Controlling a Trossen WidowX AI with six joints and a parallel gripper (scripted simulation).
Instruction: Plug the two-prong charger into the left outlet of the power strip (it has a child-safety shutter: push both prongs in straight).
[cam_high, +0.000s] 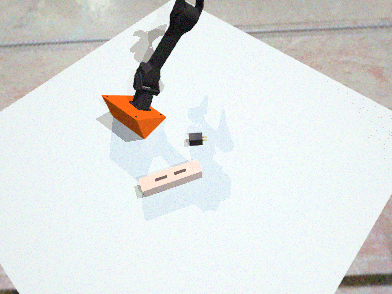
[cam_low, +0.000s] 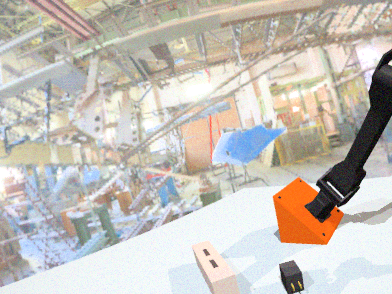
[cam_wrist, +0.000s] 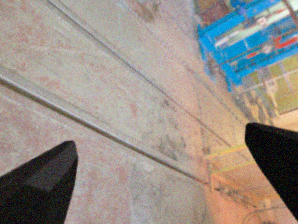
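The two-prong charger lies 510 mm to the right of my gripper tip, 490 mm ahead of it and 350 mm below it.
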